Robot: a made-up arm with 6 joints.
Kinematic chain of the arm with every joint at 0, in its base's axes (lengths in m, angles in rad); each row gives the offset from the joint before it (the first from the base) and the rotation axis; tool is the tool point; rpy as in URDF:
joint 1: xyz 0 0 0.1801 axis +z
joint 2: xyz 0 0 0 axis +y
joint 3: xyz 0.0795 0 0.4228 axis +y
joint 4: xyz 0.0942 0 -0.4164 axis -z
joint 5: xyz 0 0 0 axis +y
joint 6: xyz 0.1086 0 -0.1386 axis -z
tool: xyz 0 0 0 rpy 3.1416 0 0
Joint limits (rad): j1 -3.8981..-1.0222 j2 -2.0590..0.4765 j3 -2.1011..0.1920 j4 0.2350..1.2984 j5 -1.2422..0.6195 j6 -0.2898..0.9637
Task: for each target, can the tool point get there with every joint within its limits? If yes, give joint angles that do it. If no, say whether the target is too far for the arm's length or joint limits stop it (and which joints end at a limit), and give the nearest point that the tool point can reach.
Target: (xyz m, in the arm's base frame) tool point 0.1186 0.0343 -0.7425
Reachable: no: joint limits stop it (at a limit: joint 1, joint 2, joint 4) | nearest point 0.0758 -0.1360 -0.0733 | short by 0.692 m
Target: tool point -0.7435 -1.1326 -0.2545
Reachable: no: too far | nearest point -0.4150 -0.6321 0.1704 | short by 0.734 m
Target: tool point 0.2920 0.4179 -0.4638
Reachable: no: joint limits stop it (at a limit: joint 1, joint 2, joint 4) | nearest point -0.0358 0.1928 -0.0301 | short by 0.588 m
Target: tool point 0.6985 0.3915 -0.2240
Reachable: no: joint limits stop it (at a limit: joint 2, joint 3, joint 4, joint 5) | nearest point 0.7422 0.4160 0.0222 | short by 0.251 m
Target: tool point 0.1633 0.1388 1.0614
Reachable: yes | joints -2.6865 -0.9498 -1.6639 0.4293 -0.1417 0.7366
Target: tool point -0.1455 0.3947 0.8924
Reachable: yes | joints -1.6009 -1.1431 -1.7045 1.1146 -0.8085 0.5432
